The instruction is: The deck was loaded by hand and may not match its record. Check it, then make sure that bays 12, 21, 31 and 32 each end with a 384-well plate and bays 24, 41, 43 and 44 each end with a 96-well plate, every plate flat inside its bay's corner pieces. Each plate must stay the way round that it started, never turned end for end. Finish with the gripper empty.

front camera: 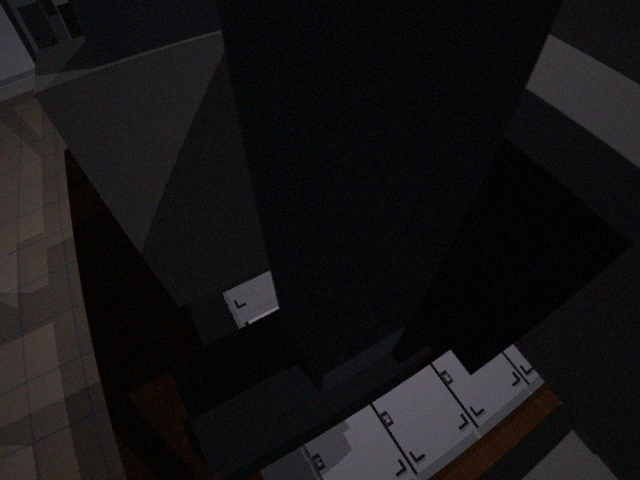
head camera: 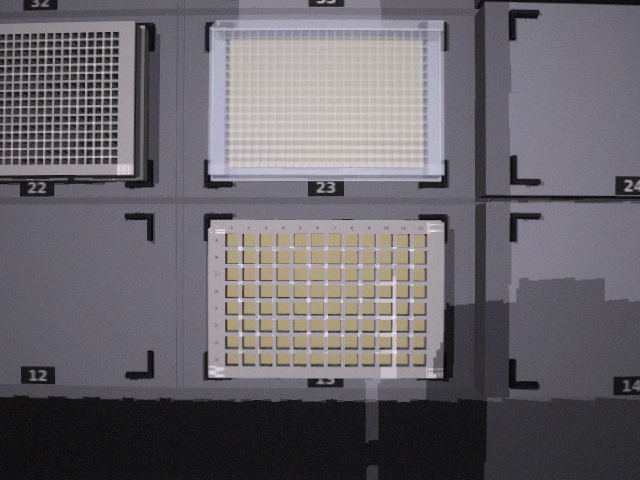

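Frame: origin at the robot's base, x right, y ahead, z up, level; metres.
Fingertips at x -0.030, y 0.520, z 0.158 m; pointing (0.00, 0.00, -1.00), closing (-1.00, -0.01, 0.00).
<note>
A point is followed by its place in that frame.
In the head view, a white 96-well plate (head camera: 325, 299) @[x -0.044, y 0.392, z 0.014 m] with tan wells lies within the corner pieces of bay 13. Behind it, bay 23 holds a fine-gridded plate (head camera: 325, 103) @[x -0.146, y 0.392, z 0.014 m] under a clear, bluish lid. The right part of a grey 384-well plate (head camera: 126, 103) @[x -0.147, y 0.286, z 0.014 m] shows in bay 22. The visible right part of bay 12 (head camera: 67, 294) @[x -0.043, y 0.246, z 0.000 m] bears no plate, nor do the visible left parts of bay 24 (head camera: 573, 98) @[x -0.150, y 0.523, z 0.015 m] and bay 14 (head camera: 573, 248) @[x -0.071, y 0.523, z 0.015 m]. In the front view, the gripper's dark body merges with the gantry; its jaws are hidden. Bays 21, 31, 32, 41, 43 and 44 cannot be checked.
The dark gantry column (front camera: 361, 180) @[x -0.015, y 0.540, z 0.488 m] covers much of the front view. Below it, pale deck panels (front camera: 423, 413) @[x -0.151, y 0.578, z 0.014 m] with black corner pieces run along a brown wooden edge (front camera: 496, 439) @[x -0.226, y 0.668, z -0.010 m]. Another pale panel (front camera: 258, 297) @[x -0.035, y 0.293, z 0.000 m] shows left of the column.
</note>
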